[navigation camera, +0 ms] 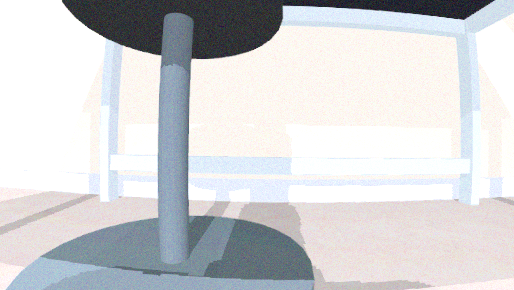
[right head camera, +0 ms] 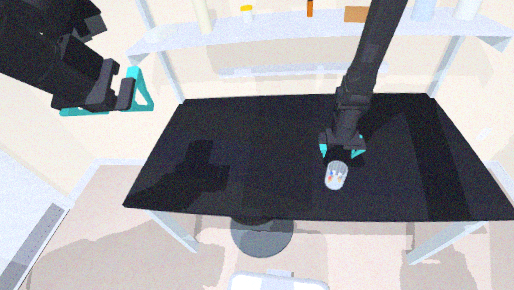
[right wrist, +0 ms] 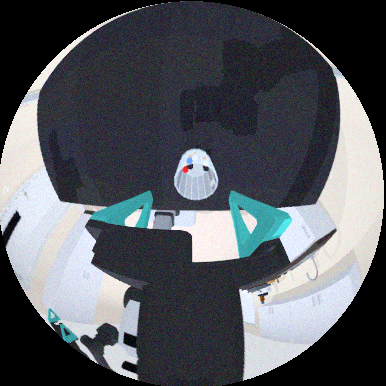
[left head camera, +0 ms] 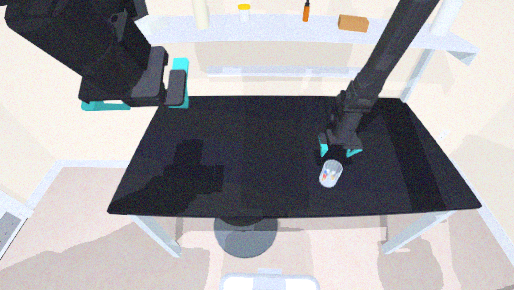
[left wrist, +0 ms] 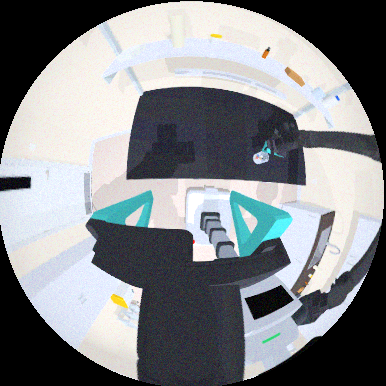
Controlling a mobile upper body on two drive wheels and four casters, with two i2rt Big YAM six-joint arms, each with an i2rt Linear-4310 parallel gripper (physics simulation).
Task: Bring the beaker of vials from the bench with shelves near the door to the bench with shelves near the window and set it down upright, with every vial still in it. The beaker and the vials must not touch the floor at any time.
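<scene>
A clear beaker (left head camera: 331, 174) (right head camera: 336, 175) (left wrist: 260, 158) (right wrist: 196, 181) stands upright on the black bench top (left head camera: 260, 135) (right head camera: 270, 135) (left wrist: 210, 125) (right wrist: 125, 100), right of the middle and towards the front edge. Several small vials with red, blue and white parts show inside it. My right gripper (left head camera: 340, 151) (right head camera: 343, 151) (right wrist: 190, 194) is open and empty, close behind the beaker in the head views; the beaker stands just beyond its fingertips in the right wrist view, not between the fingers. My left gripper (left wrist: 190, 194) is open and empty, held high at the left, away from the beaker.
A shelf (left head camera: 275, 31) (right head camera: 280, 37) behind the bench carries a yellow-capped jar (left head camera: 244, 12) (right head camera: 246, 13), an orange bottle (left head camera: 306, 12) and a brown box (left head camera: 353, 23). A round stool base (left head camera: 245, 240) (navigation camera: 250, 245) stands below the bench's front edge. A white cabinet (right head camera: 25, 200) stands at the left.
</scene>
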